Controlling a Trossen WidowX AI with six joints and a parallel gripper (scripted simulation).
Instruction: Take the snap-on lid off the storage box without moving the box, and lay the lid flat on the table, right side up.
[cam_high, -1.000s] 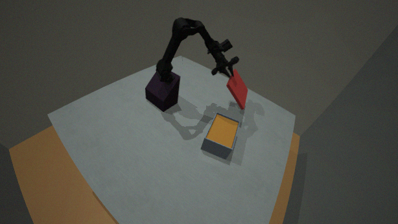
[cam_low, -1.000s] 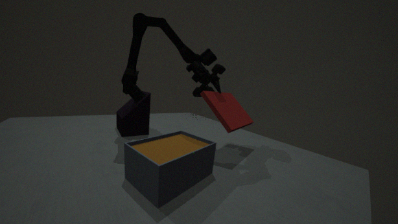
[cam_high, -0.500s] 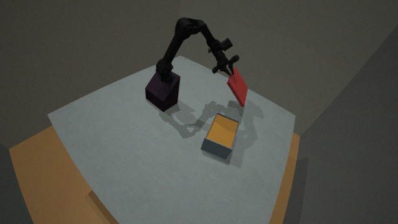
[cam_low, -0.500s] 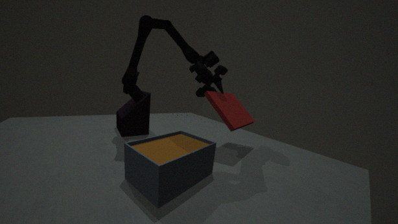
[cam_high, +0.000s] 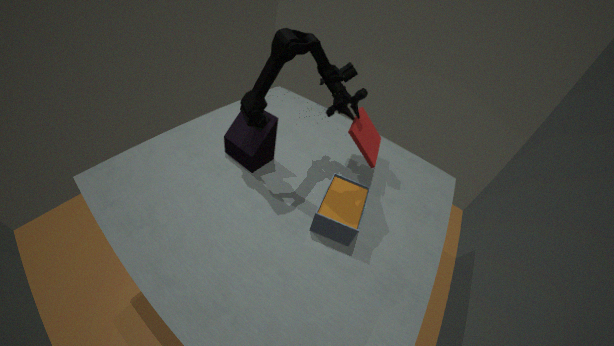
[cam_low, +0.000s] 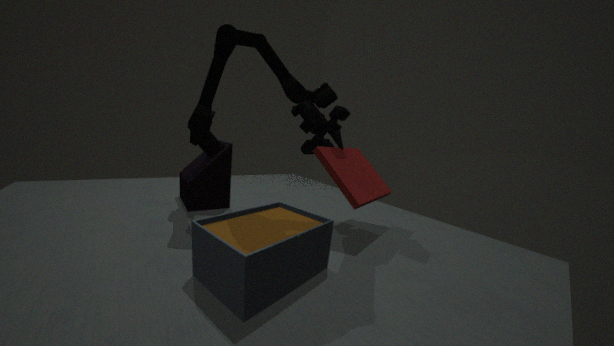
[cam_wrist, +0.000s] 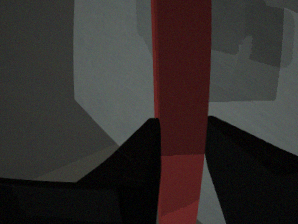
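Now: the red lid 6 cm ahead of my gripper tip, 5 cm below it and 2 cm to the left of it. The rest, counted from my gripper tip: storage box 29 cm to the right, 19 cm ahead, 17 cm below.
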